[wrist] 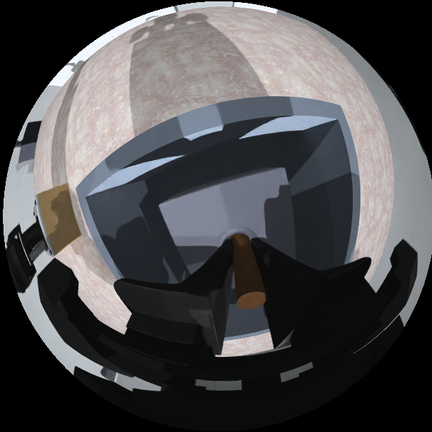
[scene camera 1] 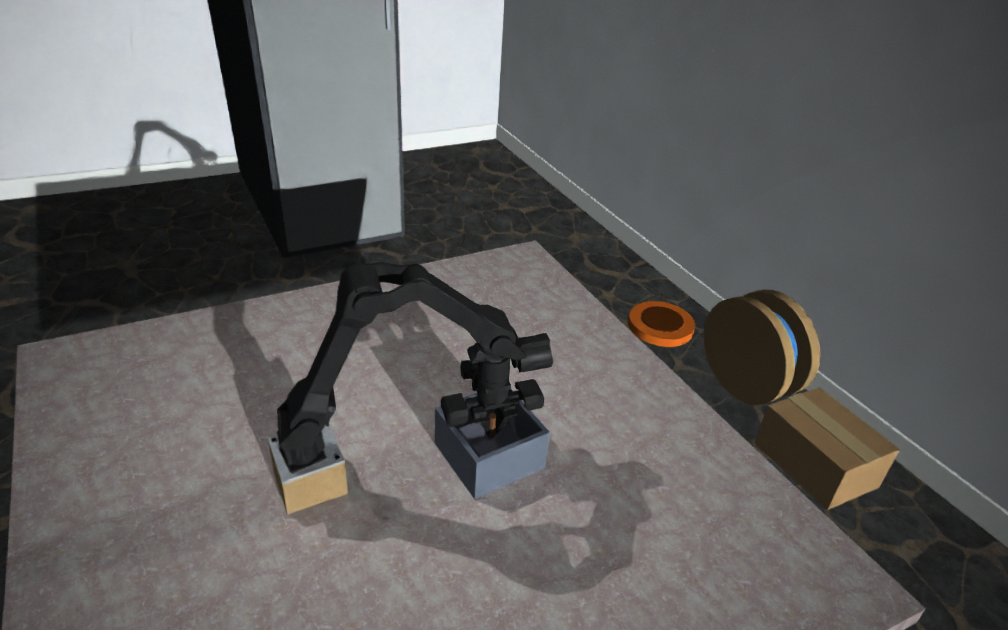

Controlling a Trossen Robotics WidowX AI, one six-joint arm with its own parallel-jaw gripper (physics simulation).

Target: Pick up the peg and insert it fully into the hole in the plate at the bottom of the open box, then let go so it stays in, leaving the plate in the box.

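The brown peg is held between the fingers of my gripper, which is shut on it. The fingers reach into the open blue-grey box. The grey plate lies at the bottom of the box. In the wrist view the far end of the peg meets the raised ring around the hole in the plate. The peg and the fingers hide most of the hole, and I cannot tell how deep the peg sits.
The box stands on the marbled table top, right of the arm's wooden base block. Beyond the table's right edge are an orange ring, a large spool and a cardboard box.
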